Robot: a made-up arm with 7 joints. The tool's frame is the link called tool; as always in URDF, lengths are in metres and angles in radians.
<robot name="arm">
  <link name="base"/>
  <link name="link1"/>
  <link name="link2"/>
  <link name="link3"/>
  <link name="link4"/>
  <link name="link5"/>
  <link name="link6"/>
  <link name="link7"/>
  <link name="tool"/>
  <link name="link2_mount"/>
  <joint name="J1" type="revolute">
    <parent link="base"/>
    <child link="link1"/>
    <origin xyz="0 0 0.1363" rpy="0 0 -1.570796"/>
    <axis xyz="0 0 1"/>
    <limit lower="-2.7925" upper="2.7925" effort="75" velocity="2.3"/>
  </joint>
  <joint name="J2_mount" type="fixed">
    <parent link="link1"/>
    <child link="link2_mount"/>
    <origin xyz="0.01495 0 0.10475"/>
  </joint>
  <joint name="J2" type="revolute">
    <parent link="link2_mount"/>
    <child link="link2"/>
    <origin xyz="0.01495 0 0.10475" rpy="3.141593 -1.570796 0"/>
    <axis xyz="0 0 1"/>
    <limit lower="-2.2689" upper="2.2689" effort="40" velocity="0.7"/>
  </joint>
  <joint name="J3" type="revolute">
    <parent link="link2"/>
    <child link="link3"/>
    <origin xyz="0.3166 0 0.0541" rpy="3.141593 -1.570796 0"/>
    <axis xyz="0 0 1"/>
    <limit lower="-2.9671" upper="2.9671" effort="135" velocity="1"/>
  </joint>
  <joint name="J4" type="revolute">
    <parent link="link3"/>
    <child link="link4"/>
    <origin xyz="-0.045 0.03 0.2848" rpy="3.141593 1.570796 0"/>
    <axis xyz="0 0 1"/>
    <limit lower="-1.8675" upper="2.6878" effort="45" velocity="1"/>
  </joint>
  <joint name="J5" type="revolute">
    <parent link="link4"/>
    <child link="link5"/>
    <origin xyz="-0.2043 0.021 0.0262" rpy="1.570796 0 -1.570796"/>
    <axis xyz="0 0 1"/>
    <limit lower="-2.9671" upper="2.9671" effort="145" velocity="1.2"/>
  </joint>
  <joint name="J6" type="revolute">
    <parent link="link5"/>
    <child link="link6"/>
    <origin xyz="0 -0.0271 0.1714" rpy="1.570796 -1.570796 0"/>
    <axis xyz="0 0 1"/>
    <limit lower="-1.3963" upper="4.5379" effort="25" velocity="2.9"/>
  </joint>
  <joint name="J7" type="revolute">
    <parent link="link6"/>
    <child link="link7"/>
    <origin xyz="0.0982 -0.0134 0.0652" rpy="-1.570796 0 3.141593"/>
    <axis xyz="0 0 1"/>
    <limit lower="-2.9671" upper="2.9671" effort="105" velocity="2.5"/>
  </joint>
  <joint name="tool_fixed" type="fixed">
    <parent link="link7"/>
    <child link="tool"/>
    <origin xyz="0 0 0" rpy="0 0 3.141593"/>
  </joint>
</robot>
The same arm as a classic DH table. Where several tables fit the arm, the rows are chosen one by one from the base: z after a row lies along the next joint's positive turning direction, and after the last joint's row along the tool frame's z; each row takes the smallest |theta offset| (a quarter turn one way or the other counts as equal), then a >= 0, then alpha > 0; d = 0 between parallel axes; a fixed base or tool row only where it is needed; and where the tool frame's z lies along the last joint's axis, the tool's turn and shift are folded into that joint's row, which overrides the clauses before.
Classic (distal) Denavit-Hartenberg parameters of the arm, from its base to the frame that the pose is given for. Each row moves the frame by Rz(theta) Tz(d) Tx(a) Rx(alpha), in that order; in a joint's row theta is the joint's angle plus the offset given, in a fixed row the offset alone. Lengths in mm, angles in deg.
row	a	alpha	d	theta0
J1	0	90	345.8	0
J2	0	-90	84	0
J3	30	-90	601.4	0
J4	-21	90	71.2	0
J5	0	90	375.7	0
J6	98.2	90	92.3	90
J7	0	0	13.4	0
Joint limits (deg, base to tool): -160..160 -130..130 -170..170 -107..154 -170..170 -80..260 -170..170

